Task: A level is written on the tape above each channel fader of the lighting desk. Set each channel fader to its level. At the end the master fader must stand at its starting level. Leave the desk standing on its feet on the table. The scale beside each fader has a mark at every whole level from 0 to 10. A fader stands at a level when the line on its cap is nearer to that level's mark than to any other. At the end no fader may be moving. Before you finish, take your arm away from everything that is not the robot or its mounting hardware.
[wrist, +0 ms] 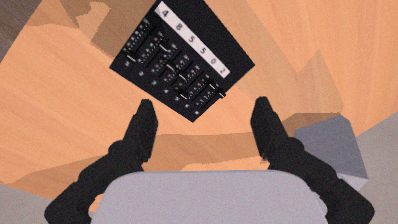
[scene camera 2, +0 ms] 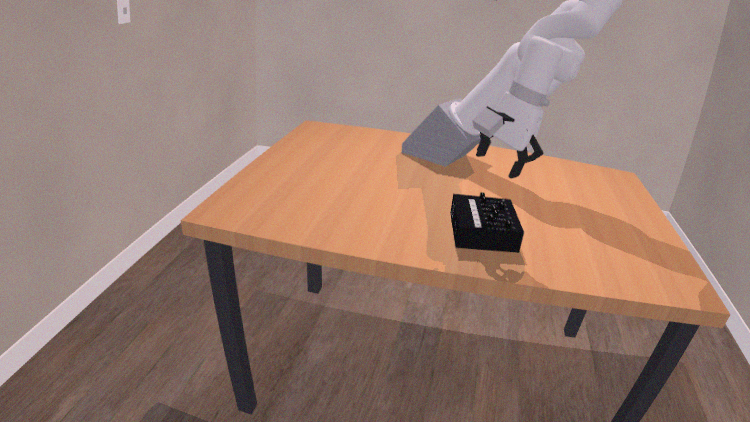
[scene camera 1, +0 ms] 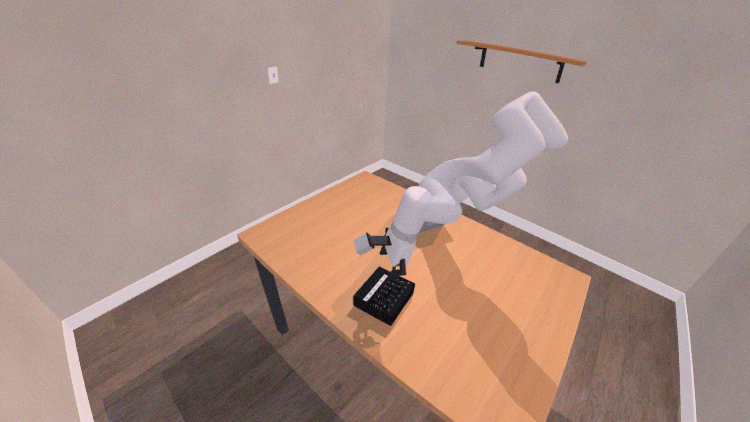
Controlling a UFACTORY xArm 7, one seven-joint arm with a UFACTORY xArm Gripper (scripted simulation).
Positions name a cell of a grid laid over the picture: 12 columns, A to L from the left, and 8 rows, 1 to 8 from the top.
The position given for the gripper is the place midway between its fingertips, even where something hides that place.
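The gripper is visible in the wrist view (G4), while scene camera 1 (G6) and scene camera 2 (H4) show it as well.
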